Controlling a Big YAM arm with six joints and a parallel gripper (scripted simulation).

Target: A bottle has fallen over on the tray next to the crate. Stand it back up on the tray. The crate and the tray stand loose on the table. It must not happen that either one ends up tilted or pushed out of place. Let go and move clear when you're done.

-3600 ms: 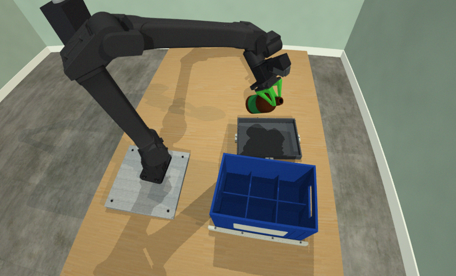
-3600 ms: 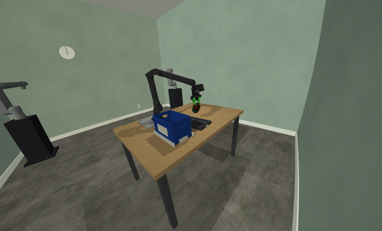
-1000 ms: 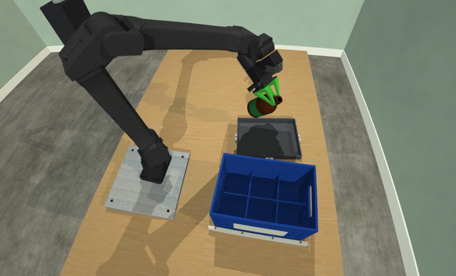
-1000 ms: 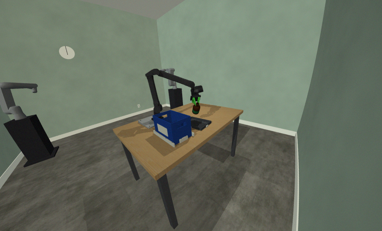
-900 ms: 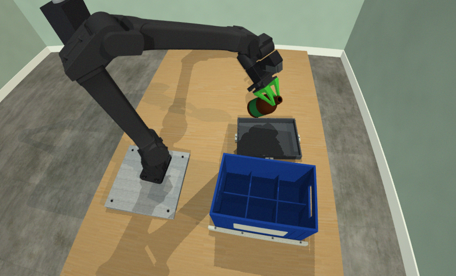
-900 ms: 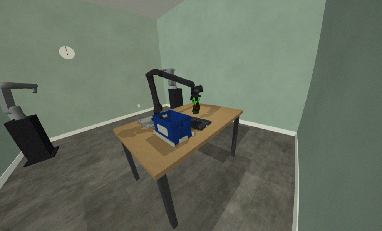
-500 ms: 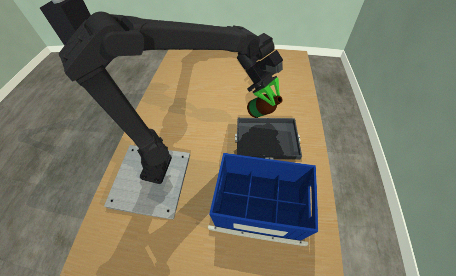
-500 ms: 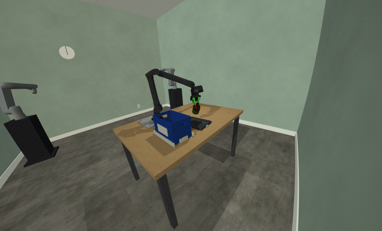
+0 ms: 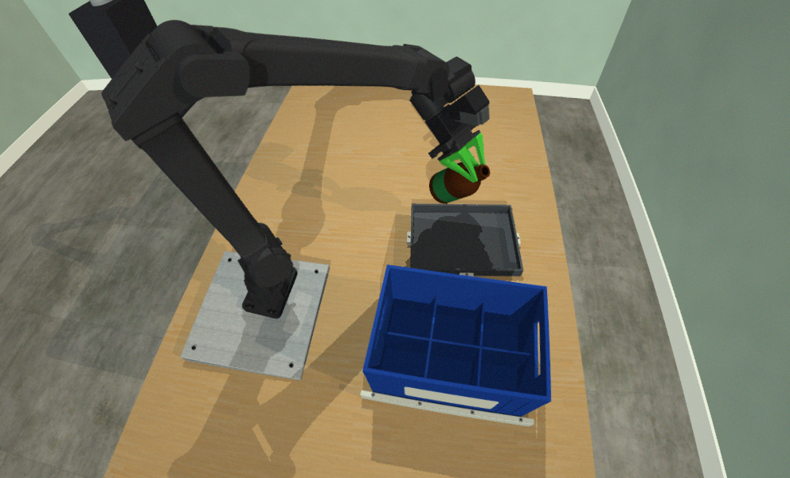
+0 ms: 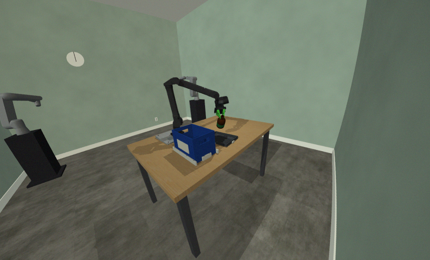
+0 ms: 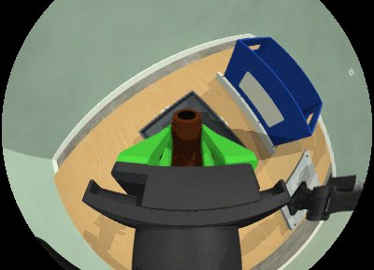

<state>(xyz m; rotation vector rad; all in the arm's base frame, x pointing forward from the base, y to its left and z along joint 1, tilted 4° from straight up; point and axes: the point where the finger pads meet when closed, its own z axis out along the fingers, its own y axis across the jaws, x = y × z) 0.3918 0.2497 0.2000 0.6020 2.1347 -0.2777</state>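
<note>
The brown bottle lies 30 mm behind my hand, 20 mm to the left of it and 40 mm below it. Also, from my hand: blue crate (310 mm to the right, 110 mm below); then dark grey tray (30 mm to the right, 190 mm below).
</note>
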